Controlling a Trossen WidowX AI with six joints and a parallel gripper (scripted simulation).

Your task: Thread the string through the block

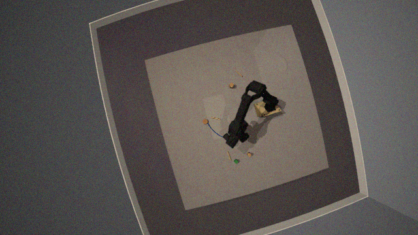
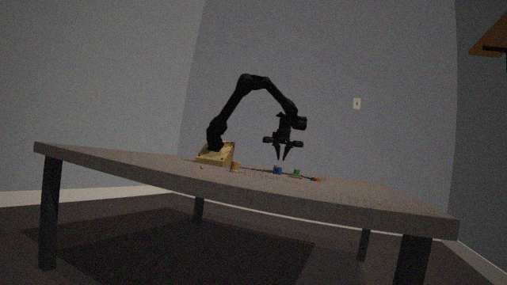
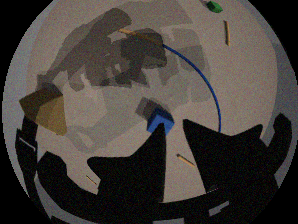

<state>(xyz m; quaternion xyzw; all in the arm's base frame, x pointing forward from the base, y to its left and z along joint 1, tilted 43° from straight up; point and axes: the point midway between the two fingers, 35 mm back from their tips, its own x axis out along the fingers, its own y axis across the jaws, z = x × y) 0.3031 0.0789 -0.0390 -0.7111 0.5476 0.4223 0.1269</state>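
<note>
The blue block lies 50 mm below my gripper tip and 20 mm to the right of it. Round my gripper tip: green cube (260 mm to the left, 50 mm below, 30 mm ahead); then thin wooden stick (100 mm to the left, 60 mm below, 60 mm behind); then round wooden button (190 mm ahead, 110 mm to the right, 60 mm below).
</note>
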